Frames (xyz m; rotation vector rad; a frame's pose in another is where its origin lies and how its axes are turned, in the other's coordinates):
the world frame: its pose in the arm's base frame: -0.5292 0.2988 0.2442 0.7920 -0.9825 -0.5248
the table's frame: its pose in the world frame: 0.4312 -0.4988 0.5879 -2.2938 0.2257 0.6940
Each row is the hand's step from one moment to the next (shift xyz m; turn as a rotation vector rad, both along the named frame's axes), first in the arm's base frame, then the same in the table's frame.
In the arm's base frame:
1: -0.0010 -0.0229 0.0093 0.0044 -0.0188 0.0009
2: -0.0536 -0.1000 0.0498 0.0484 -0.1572 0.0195
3: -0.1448 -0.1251 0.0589 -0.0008 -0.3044 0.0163
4: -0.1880 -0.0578 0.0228 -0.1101 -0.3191 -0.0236
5: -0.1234 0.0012 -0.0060 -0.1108 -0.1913 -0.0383
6: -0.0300 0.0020 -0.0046 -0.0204 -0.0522 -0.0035
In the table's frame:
1: 0.0107 -0.0093 -0.0203 0.0113 0.0005 -0.0157
2: 0.0064 -0.0651 -0.1052 0.1084 -0.0036 -0.1252
3: -0.0610 -0.1035 -0.1601 0.1209 -0.0174 -0.2793
4: -0.1353 -0.0831 -0.1183 0.0191 -0.0154 -0.3375
5: -0.1101 -0.0345 -0.0442 -0.0349 -0.0009 -0.2216
6: -0.0284 -0.0054 -0.0096 0.0011 -0.0036 -0.0560

